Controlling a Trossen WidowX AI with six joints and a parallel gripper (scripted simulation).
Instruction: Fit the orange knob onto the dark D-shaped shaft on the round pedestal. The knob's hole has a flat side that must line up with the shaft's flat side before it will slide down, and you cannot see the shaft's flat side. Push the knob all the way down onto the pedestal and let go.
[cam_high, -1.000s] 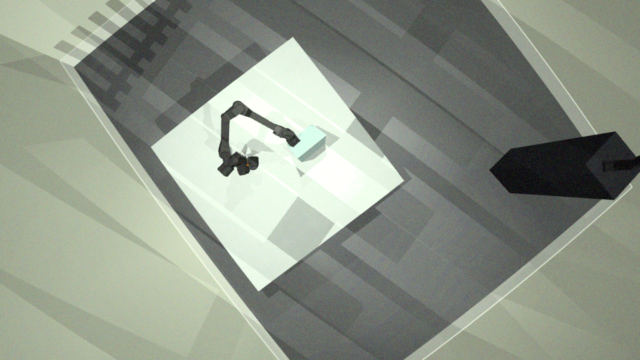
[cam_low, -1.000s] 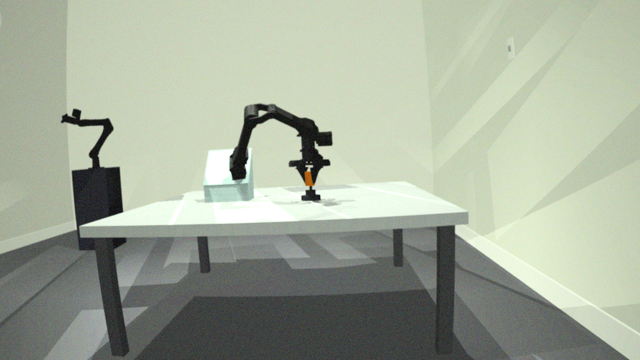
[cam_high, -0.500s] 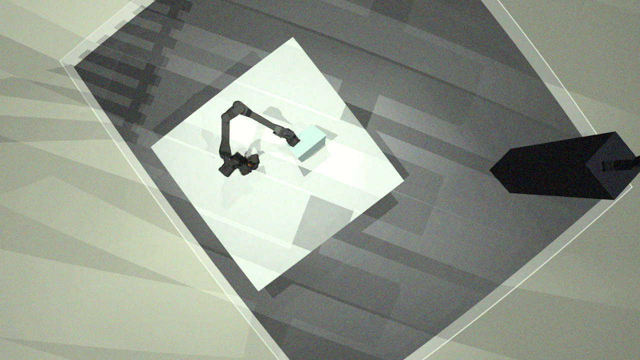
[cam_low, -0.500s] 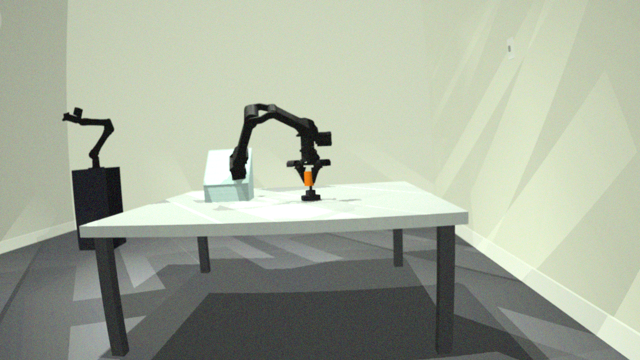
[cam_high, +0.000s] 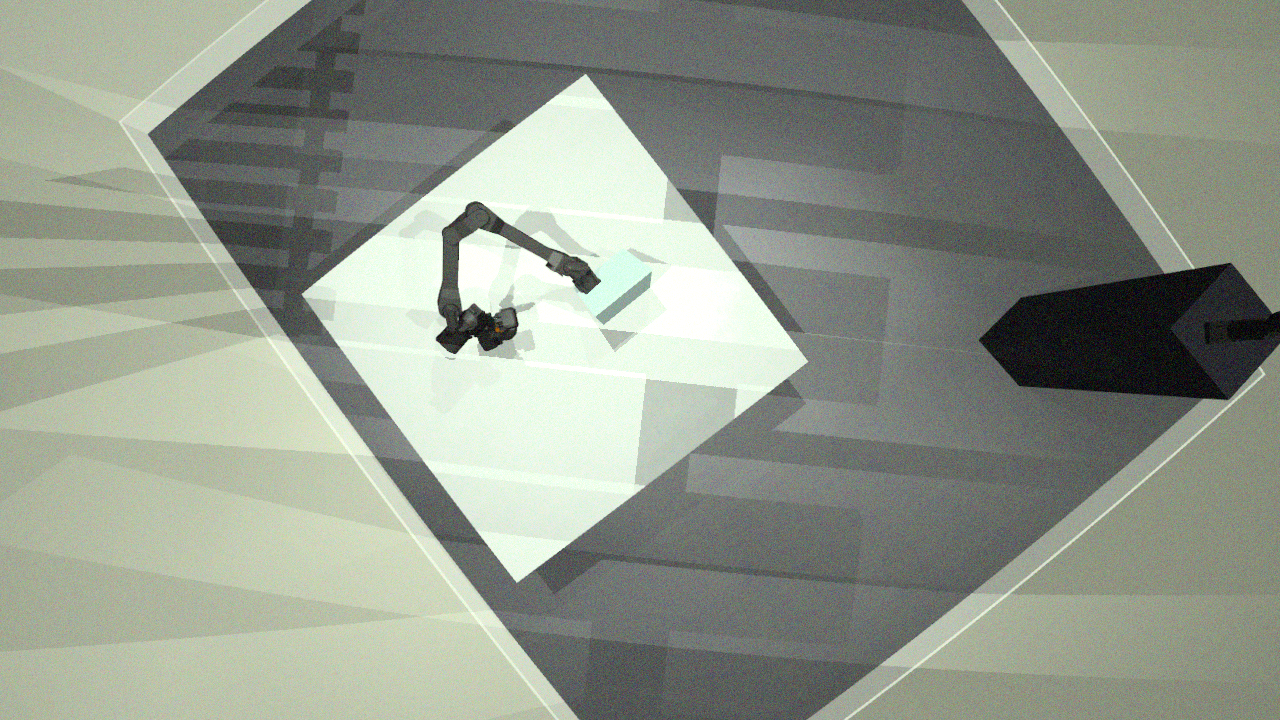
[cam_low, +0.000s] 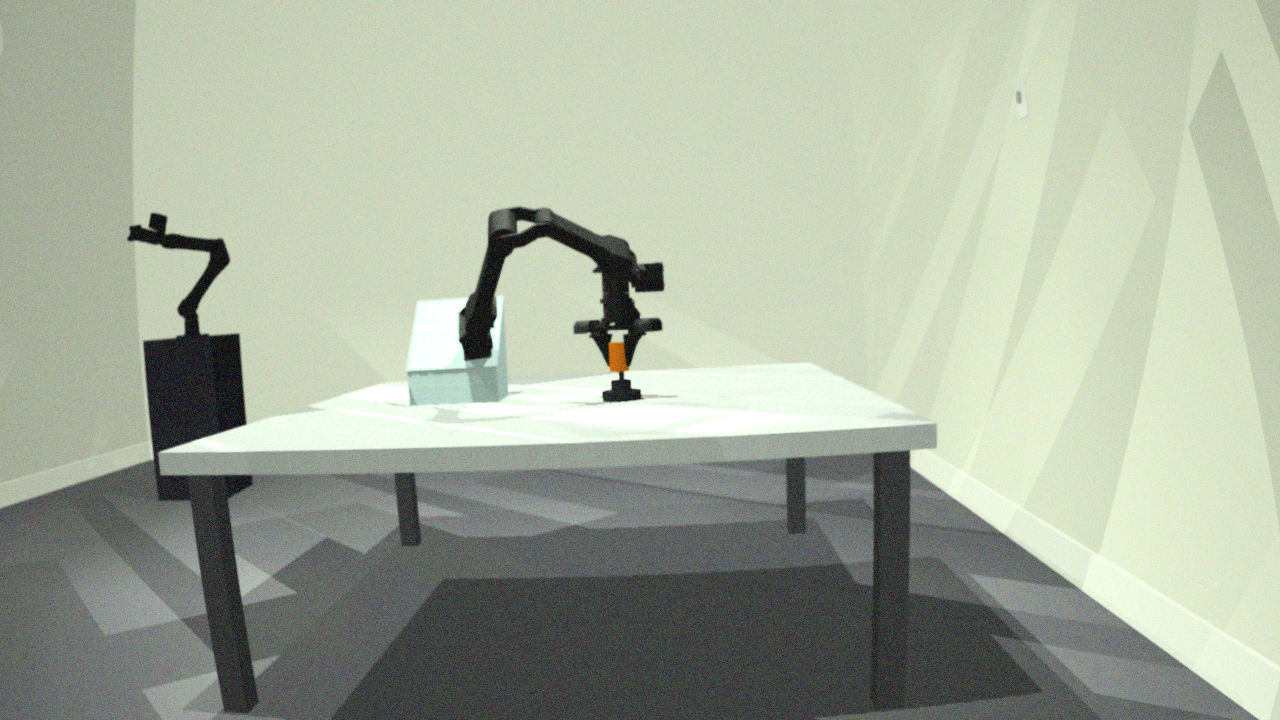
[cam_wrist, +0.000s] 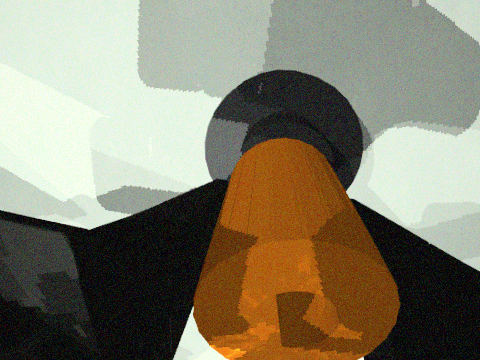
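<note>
My gripper tip is now 20 mm below the orange knob. From my gripper tip the other things lie so: pedestal 40 mm below.
</note>
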